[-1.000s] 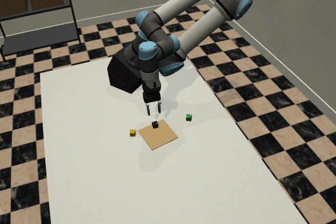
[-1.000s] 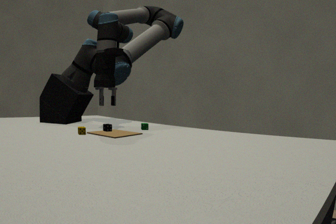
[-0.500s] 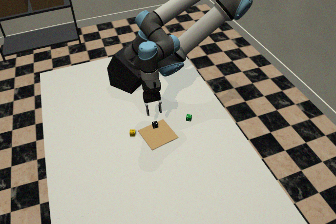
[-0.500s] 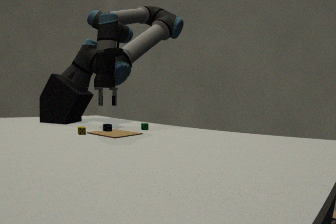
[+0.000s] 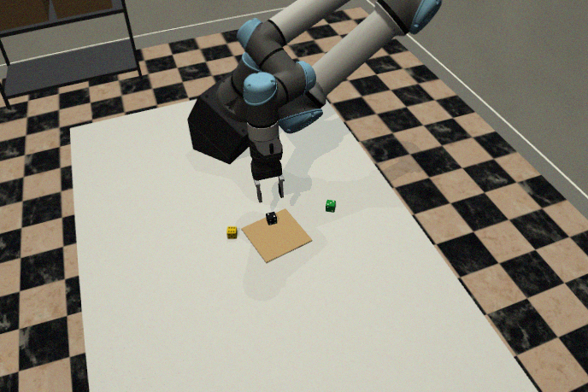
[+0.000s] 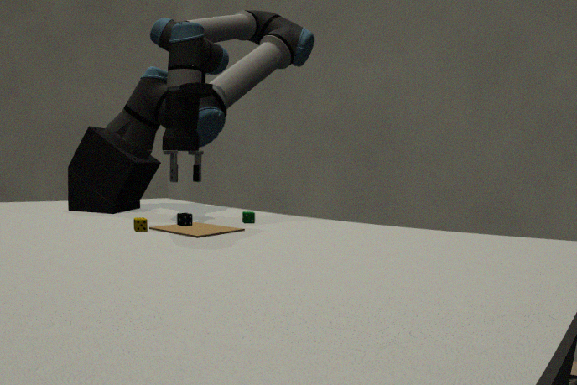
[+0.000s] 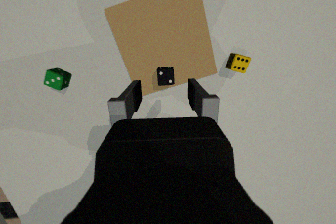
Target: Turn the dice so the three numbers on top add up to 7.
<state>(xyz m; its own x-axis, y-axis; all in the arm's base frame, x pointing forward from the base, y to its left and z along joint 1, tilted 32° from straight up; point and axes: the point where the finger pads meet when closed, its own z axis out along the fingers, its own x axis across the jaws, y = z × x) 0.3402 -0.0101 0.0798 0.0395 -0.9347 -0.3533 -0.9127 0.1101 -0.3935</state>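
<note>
Now: hand 170 mm to the right of the green die, 100 mm above it and 10 mm past it. Round my hand: yellow die: 110 mm to the right, 100 mm below, 20 mm ahead; black die: 100 mm below; tan mat: 110 mm below, 50 mm ahead.
</note>
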